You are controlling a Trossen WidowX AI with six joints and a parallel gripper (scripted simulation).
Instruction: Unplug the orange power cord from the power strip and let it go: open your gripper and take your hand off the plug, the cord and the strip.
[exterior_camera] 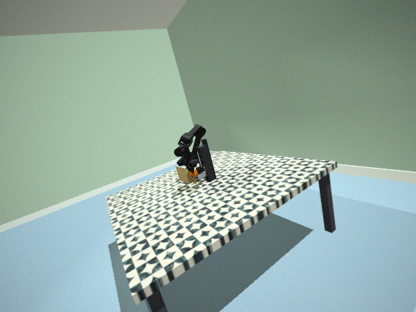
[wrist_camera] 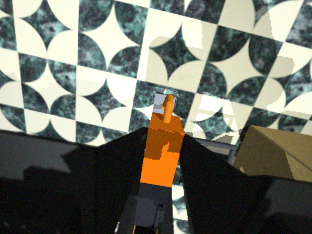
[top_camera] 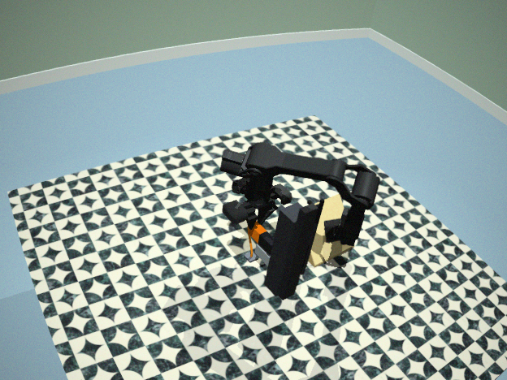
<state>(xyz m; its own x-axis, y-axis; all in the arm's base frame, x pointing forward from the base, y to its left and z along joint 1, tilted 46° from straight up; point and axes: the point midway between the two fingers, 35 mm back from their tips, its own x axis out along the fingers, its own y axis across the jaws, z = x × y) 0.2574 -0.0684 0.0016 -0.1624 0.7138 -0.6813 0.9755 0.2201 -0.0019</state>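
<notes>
Right now the orange plug is 3 cm to the left of my gripper tip and 1 cm behind it. From my gripper tip the other things lie so: tall black box: 17 cm to the left, 4 cm above, 3 cm behind.
</notes>
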